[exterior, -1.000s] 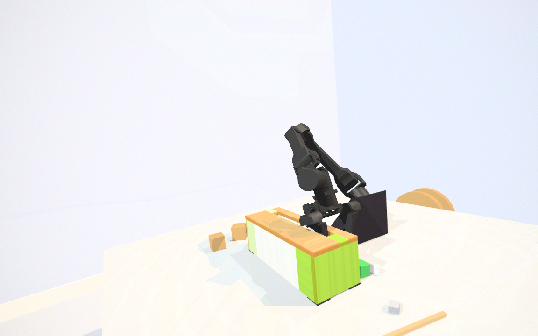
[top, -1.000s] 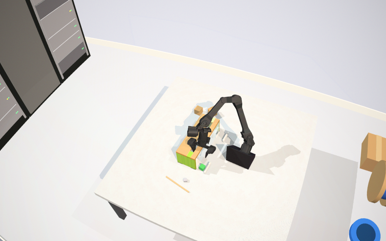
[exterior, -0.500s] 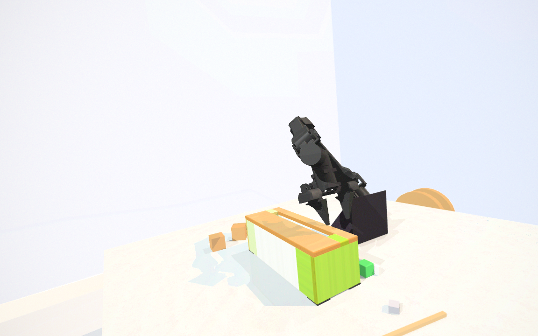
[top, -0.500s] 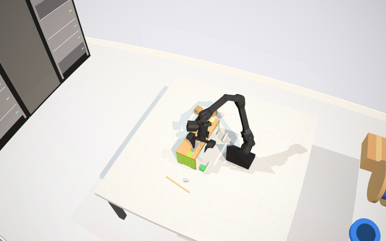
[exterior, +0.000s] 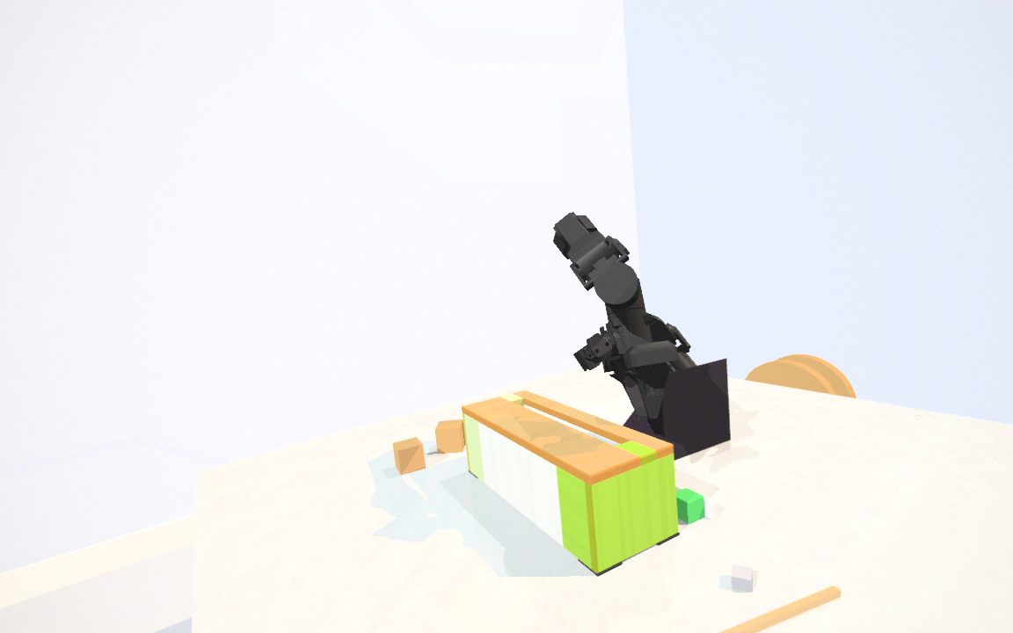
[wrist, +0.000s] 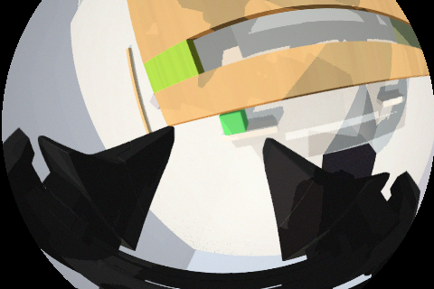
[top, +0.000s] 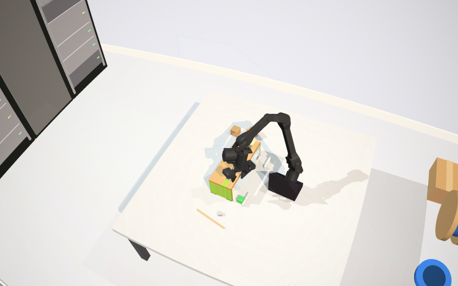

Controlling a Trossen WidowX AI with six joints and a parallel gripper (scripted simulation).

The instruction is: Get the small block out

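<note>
Right now my gripper tip is 40 mm past the green block, 30 mm to the right of it and 130 mm above it. From my gripper tip the other things lie so: long box (60 mm ahead, 130 mm to the right, 90 mm below); then thin wooden stick (40 mm ahead, 220 mm to the left, 150 mm below); then small grey cube (10 mm ahead, 160 mm to the left, 140 mm below).
</note>
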